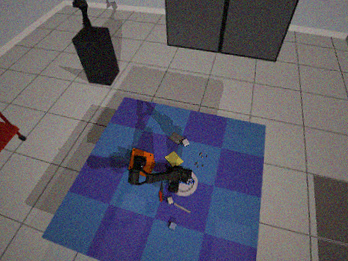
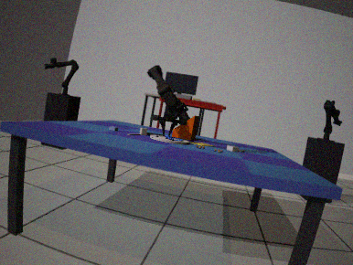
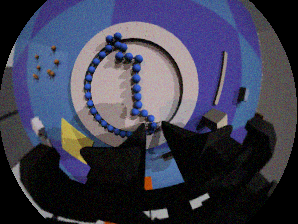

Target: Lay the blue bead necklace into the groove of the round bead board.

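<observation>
Right now my gripper tip is 5 cm short of the round white bead board, 3 cm to the right of it and 1 cm above it. Also, from my gripper tip: red-handled tool (9 cm to the right, 8 cm behind, 1 cm below); yellow card (19 cm to the left, 6 cm behind, 1 cm below); thin pale stick (15 cm to the right, 8 cm ahead, 1 cm below).
</observation>
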